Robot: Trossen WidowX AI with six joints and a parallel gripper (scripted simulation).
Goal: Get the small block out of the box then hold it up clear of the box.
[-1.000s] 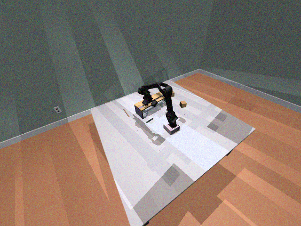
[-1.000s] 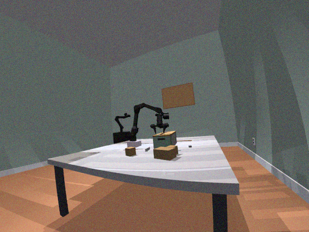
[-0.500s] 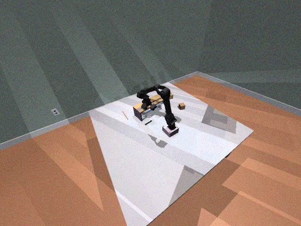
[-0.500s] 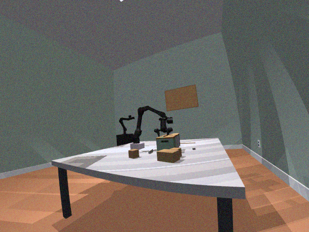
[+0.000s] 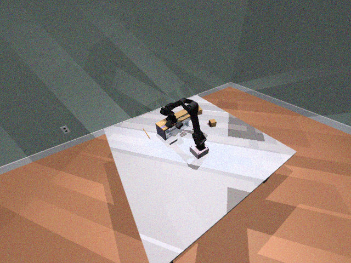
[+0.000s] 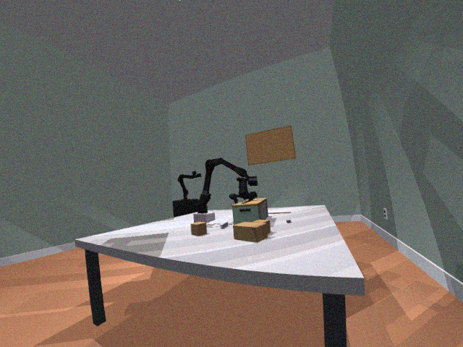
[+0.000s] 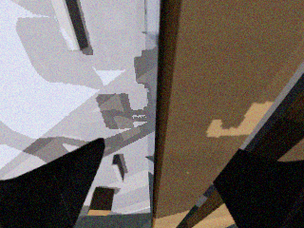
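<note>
Right now my gripper tip is 5 cm short of the green block and 3 cm to the left of it. From my gripper tip the other things lie so: clear-fronted box: 4 cm to the right, 4 cm ahead, 2 cm below; thin wooden stick: 26 cm to the left, 18 cm ahead, 8 cm below.
</note>
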